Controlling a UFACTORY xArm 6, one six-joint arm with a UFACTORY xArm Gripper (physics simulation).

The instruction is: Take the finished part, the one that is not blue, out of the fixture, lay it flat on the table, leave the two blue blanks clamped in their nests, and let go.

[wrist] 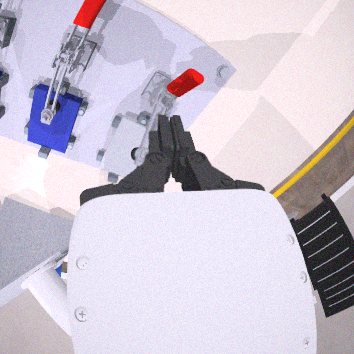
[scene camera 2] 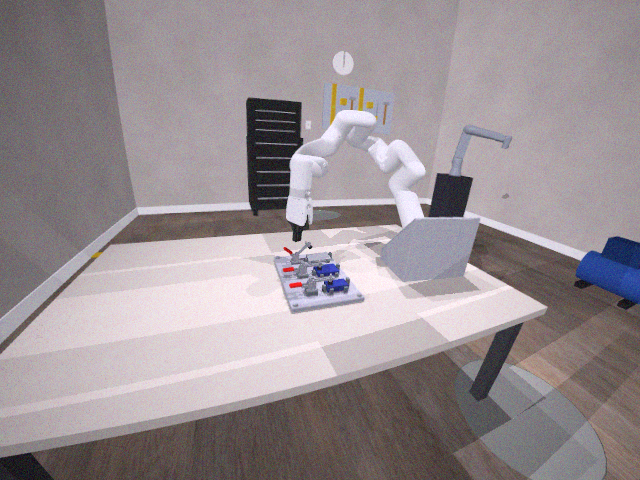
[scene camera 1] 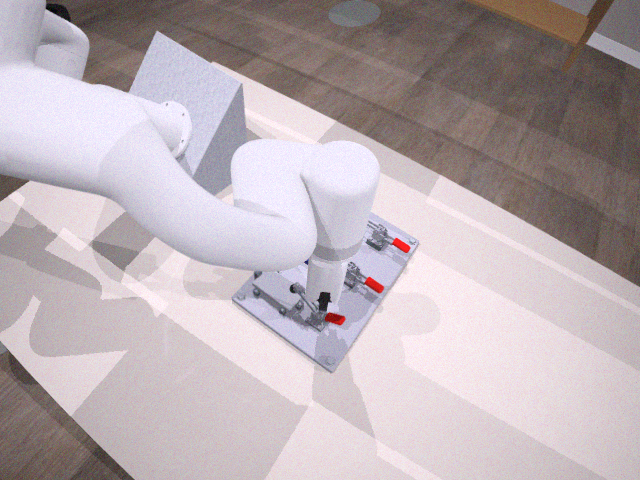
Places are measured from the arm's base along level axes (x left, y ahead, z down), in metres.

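Where they show: gripper, fingertip midpoint: (wrist: 166,129) (scene camera 2: 296,240) (scene camera 1: 323,297); arm's base at its link origin: (wrist: 37,273) (scene camera 2: 417,236) (scene camera 1: 169,131).
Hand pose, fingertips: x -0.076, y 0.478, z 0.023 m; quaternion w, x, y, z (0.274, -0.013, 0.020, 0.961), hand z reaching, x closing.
Things, the pixels of their centre, and the offset from my fingertips. "pt": a spot on its surface instead. Level surfaces: height alone.
- grey finished part at the middle of its body: (wrist: 125,149) (scene camera 1: 278,288) (scene camera 2: 318,257) dz +0.080, dx -0.008, dy -0.091 m
- red handle at the middle of its body: (wrist: 177,84) (scene camera 1: 330,319) (scene camera 2: 289,253) dz +0.053, dx -0.002, dy +0.026 m
- nearer blank at a spot on its surface: (wrist: 55,131) pt dz +0.071, dx +0.090, dy -0.101 m
- table at its surface level: dz +0.107 m
The grey finished part (scene camera 1: 276,290) (scene camera 2: 317,257) (wrist: 120,145) lies in the end nest of the fixture plate (scene camera 1: 310,347) (scene camera 2: 325,301) (wrist: 197,106). Its toggle clamp has a red handle (scene camera 1: 335,318) (scene camera 2: 287,250) (wrist: 185,83), and the clamp's arm tilts up with its black tip (scene camera 1: 295,288) (scene camera 2: 308,245) (wrist: 135,153) raised off the part. Two blue blanks (scene camera 2: 326,269) (scene camera 2: 336,284) sit under lowered clamps; the nearer blank (wrist: 55,131) shows well in the wrist view. My gripper (scene camera 1: 324,301) (scene camera 2: 296,239) (wrist: 166,129) is shut and empty, above the grey part's clamp.
The other two clamps' red handles (scene camera 1: 374,284) (scene camera 1: 401,244) point the same way along the plate. A grey slanted block (scene camera 1: 180,77) (scene camera 2: 429,248) (wrist: 30,240) stands on the table (scene camera 1: 465,413) (scene camera 2: 180,330) on the robot base side of the fixture.
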